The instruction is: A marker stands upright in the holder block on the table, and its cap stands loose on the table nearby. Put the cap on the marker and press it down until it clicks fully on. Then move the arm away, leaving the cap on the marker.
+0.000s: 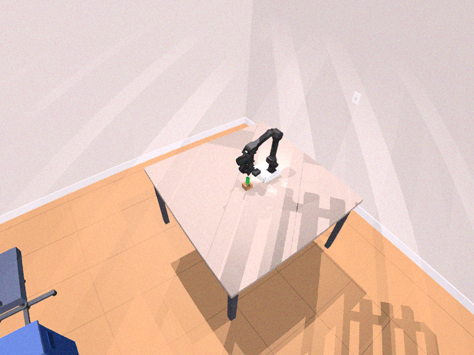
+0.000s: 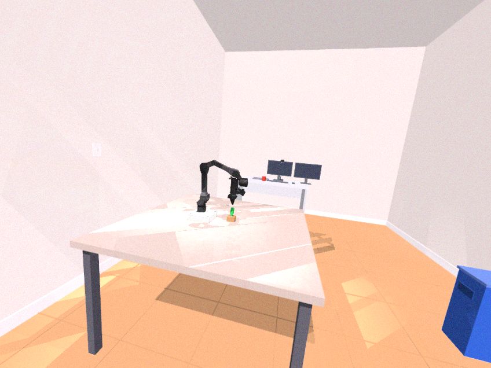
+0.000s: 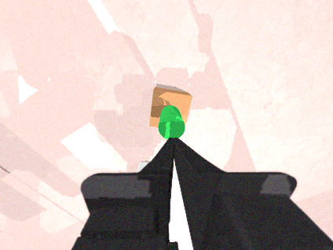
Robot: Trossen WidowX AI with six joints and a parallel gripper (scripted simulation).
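Right now my gripper tip is 50 mm above the green cap. From my gripper tip the other things lie so: holder block 110 mm below.
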